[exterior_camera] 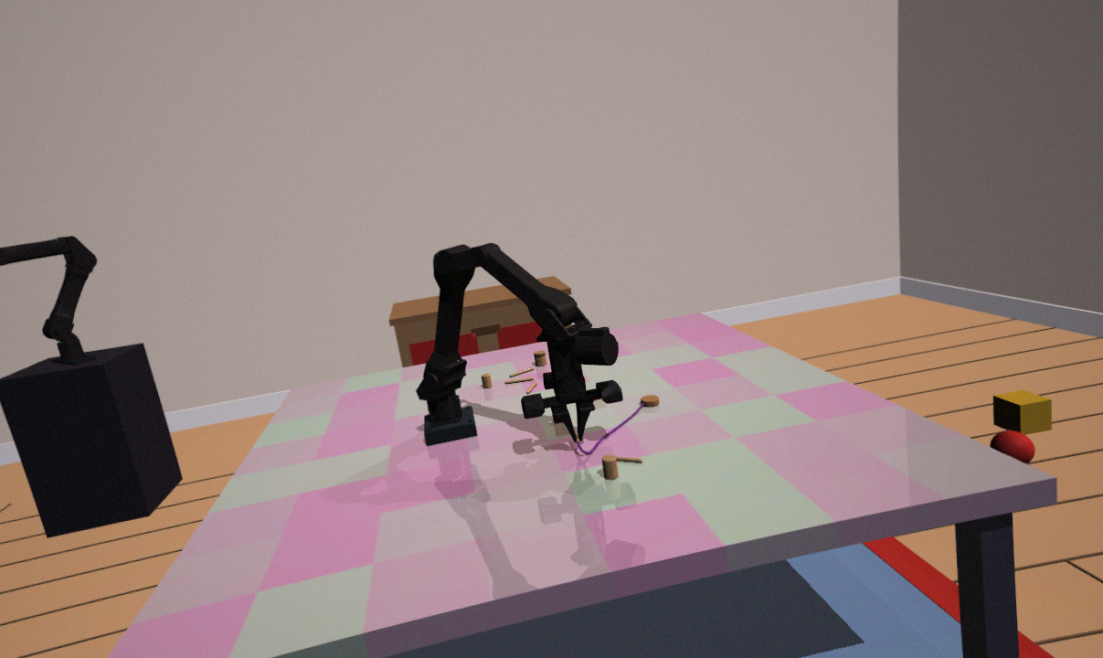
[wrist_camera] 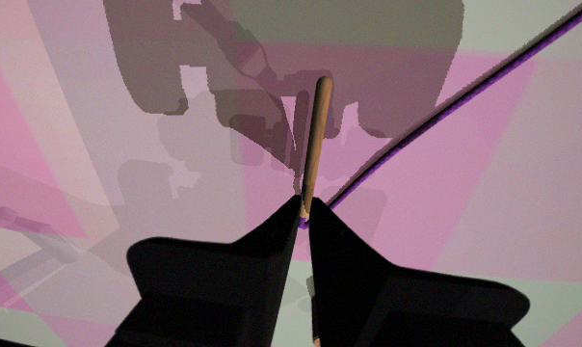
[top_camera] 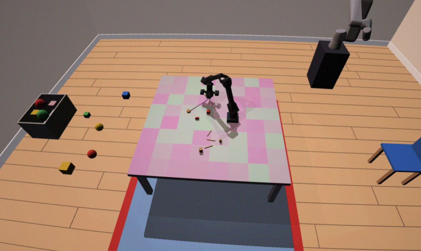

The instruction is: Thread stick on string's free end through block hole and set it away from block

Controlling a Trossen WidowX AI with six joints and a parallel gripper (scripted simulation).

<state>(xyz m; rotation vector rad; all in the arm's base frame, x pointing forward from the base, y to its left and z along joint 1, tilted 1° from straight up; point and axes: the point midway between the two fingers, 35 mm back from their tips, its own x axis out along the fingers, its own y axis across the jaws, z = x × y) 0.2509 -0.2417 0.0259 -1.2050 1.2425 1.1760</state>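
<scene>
Now: gripper tip 3 cm short of the wooden peg and 13 cm to the left of it. Round my gripper tip: round wooden button 20 cm ahead, 18 cm to the left, 2 cm below.
</scene>
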